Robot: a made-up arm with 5 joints.
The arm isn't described. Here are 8 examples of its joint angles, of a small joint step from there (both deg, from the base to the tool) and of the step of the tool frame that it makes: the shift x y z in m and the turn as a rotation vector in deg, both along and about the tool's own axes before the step.
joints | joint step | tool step
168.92 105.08 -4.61 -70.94 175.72 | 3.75 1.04 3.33 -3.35 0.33 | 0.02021 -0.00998 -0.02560 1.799 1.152 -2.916
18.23 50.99 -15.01 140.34 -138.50 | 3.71 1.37 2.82 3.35 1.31 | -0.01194 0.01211 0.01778 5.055 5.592 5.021
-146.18 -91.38 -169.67 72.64 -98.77 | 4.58 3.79 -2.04 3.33 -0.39 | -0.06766 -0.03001 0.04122 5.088 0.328 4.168
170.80 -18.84 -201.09 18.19 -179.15 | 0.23 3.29 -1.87 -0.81 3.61 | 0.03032 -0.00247 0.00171 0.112 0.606 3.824
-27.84 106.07 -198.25 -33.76 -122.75 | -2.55 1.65 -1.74 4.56 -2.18 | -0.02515 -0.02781 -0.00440 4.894 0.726 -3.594
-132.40 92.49 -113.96 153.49 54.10 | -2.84 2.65 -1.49 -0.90 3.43 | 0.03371 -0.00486 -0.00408 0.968 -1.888 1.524
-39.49 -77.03 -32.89 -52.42 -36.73 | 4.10 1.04 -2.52 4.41 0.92 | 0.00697 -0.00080 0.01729 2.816 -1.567 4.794
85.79 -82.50 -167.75 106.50 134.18 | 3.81 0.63 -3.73 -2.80 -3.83 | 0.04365 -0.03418 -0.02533 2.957 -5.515 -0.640
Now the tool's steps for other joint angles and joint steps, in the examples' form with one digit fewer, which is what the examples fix.
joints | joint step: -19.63 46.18 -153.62 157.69 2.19 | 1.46 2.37 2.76 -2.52 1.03
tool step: 0.0525 -0.0202 0.0142 -1.27 -2.55 0.12
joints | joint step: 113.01 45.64 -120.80 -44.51 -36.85 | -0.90 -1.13 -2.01 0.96 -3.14
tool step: 0.0190 0.0301 0.0105 -1.96 1.23 -3.60
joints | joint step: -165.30 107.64 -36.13 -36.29 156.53 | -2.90 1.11 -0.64 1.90 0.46
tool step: 0.0032 0.0084 0.0074 -2.52 1.50 2.79
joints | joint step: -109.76 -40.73 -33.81 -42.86 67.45 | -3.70 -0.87 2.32 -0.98 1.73
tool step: 0.0172 0.0194 -0.0117 -1.65 2.89 0.04
